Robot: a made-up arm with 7 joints. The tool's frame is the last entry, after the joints. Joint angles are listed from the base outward. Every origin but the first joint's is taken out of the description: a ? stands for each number. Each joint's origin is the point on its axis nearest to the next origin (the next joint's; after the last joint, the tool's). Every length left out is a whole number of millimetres.
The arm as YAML. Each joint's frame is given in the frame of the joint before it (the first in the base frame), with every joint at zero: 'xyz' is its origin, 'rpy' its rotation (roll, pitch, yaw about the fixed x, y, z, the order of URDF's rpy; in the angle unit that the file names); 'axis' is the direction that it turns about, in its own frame. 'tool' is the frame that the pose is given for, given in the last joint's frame.
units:
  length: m
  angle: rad
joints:
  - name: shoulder
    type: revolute
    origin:
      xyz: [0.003, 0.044, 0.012]
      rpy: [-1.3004, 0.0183, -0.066]
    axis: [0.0, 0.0, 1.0]
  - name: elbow
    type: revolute
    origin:
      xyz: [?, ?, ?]
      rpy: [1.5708, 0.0, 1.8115]
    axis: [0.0, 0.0, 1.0]
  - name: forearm
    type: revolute
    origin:
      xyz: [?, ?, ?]
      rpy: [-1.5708, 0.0, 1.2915]
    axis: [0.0, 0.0, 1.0]
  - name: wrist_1
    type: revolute
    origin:
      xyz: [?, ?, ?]
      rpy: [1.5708, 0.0, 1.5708]
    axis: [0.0, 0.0, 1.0]
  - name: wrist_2
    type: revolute
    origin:
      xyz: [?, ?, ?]
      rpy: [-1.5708, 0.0, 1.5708]
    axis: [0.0, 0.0, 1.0]
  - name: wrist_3
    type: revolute
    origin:
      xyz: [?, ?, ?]
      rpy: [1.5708, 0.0, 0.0]
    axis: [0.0, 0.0, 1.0]
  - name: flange
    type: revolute
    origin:
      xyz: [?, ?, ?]
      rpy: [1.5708, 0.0, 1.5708]
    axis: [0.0, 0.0, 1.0]
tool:
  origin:
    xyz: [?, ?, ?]
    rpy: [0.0, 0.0, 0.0]
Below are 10 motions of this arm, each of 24 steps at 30 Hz.
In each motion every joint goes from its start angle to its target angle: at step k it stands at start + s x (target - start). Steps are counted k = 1, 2, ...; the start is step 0. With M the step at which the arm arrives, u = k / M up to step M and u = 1 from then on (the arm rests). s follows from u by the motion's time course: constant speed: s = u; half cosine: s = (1 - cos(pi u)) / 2; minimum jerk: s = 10 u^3 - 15 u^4 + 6 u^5.
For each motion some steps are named. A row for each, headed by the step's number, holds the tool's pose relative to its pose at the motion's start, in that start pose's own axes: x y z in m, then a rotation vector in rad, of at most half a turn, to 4 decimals.
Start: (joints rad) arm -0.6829 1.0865 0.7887 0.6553 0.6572 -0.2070 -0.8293
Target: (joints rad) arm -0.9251 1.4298 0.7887 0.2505 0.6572 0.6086 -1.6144
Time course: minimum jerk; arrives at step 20
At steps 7, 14, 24:
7: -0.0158 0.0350 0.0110 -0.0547 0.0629 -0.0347
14: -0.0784 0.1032 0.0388 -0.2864 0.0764 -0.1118
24: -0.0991 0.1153 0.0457 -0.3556 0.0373 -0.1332

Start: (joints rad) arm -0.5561 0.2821 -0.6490 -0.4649 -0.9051 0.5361 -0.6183
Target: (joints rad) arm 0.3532 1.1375 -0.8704 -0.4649 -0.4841 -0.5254 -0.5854
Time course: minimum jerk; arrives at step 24
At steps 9, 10, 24:
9: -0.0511 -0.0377 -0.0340 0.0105 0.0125 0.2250
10: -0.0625 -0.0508 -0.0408 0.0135 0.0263 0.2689
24: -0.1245 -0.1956 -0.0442 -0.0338 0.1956 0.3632

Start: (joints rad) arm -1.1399 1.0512 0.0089 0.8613 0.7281 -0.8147 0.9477
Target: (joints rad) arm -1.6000 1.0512 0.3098 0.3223 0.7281 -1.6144 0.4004
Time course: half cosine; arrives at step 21
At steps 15, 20, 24:
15: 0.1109 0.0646 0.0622 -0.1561 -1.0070 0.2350
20: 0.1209 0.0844 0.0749 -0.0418 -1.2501 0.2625
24: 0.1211 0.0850 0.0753 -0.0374 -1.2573 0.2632

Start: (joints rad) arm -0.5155 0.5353 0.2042 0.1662 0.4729 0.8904 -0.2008
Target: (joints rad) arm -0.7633 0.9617 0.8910 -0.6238 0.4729 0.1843 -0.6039
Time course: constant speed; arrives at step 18
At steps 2, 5, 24:
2: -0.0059 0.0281 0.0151 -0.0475 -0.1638 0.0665
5: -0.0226 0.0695 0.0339 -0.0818 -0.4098 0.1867
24: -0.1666 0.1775 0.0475 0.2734 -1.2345 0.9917

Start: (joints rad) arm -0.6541 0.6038 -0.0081 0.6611 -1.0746 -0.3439 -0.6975
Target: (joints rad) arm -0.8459 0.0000 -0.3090 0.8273 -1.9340 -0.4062 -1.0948
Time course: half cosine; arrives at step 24
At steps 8, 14, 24:
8: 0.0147 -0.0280 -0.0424 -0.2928 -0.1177 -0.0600
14: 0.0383 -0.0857 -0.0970 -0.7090 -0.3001 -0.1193
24: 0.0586 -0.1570 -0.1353 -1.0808 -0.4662 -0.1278

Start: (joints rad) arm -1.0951 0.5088 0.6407 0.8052 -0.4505 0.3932 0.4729
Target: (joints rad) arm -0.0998 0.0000 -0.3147 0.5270 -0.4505 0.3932 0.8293
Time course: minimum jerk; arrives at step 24
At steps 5, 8, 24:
5: -0.0009 0.0074 -0.0222 0.0867 0.0303 0.0287
8: -0.0085 0.0272 -0.0723 0.2740 0.1047 0.0799
24: -0.1944 0.1580 -0.2783 0.9818 0.6518 0.0718

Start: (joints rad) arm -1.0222 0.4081 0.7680 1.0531 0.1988 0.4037 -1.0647
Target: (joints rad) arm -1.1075 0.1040 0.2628 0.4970 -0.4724 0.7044 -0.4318
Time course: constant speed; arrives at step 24
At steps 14, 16, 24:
14: 0.0609 -0.0658 0.0187 0.0127 -0.1204 -0.0384
16: 0.0688 -0.0782 0.0205 0.0105 -0.1290 -0.0601
24: 0.0950 -0.1344 0.0243 0.0011 -0.1324 -0.1798

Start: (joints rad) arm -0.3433 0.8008 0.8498 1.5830 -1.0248 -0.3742 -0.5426
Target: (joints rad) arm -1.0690 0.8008 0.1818 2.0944 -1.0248 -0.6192 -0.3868
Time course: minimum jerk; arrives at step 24
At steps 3, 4, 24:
3: 0.0008 -0.0026 -0.0014 0.0015 0.0047 -0.0018
4: 0.0018 -0.0058 -0.0031 0.0035 0.0102 -0.0040
24: 0.0257 -0.1670 -0.0120 0.2453 0.0388 -0.1448

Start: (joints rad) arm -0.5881 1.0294 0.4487 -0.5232 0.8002 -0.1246 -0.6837
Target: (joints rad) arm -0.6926 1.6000 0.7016 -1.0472 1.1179 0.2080 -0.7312
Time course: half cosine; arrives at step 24
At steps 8, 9, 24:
8: -0.0120 0.0376 -0.0057 0.2184 0.1057 0.1292
9: -0.0153 0.0461 -0.0058 0.2682 0.1291 0.1631
24: -0.0633 0.1230 0.0209 0.8094 0.3275 0.6578

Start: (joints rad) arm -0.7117 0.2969 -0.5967 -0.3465 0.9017 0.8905 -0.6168
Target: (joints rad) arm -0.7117 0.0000 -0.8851 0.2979 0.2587 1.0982 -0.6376
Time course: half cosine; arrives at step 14
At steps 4, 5, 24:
4: 0.0140 -0.0227 0.0046 -0.0704 0.0343 -0.2026
5: 0.0198 -0.0347 0.0072 -0.1029 0.0552 -0.3031
24: 0.0345 -0.1260 0.0296 -0.2848 0.2967 -1.0107

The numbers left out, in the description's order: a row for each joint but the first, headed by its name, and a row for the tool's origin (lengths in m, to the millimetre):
elbow: -0.004 0.016 0.0
forearm: 0.209 -0.051 0.0
wrist_1: 0.001 -0.012 0.0
wrist_2: -0.102 -0.008 0.0
wrist_3: 0.0 0.0 0.0
flange: 0.0 0.043 0.0
tool: 0.0 0.0 0.0

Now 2 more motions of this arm.
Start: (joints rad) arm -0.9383 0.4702 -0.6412 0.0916 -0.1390 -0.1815 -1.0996
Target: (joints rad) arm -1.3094 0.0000 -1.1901 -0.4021 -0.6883 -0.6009 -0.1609
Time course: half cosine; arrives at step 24
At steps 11, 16, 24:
11: 0.0654 0.0174 0.0711 0.2282 -0.6399 0.1387
16: 0.0943 0.0104 0.1238 0.1548 -1.1167 0.1398
24: 0.1068 -0.0030 0.1602 -0.0556 -1.4282 0.0624

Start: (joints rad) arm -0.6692 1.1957 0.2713 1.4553 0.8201 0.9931 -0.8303
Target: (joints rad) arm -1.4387 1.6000 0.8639 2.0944 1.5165 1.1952 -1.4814
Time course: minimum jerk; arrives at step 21
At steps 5, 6, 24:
5: -0.0094 0.0080 -0.0020 -0.0606 0.0030 -0.0887
6: -0.0145 0.0123 -0.0034 -0.0927 0.0033 -0.1439
24: -0.0705 0.0407 -0.0319 -0.1912 -0.1422 -1.1840

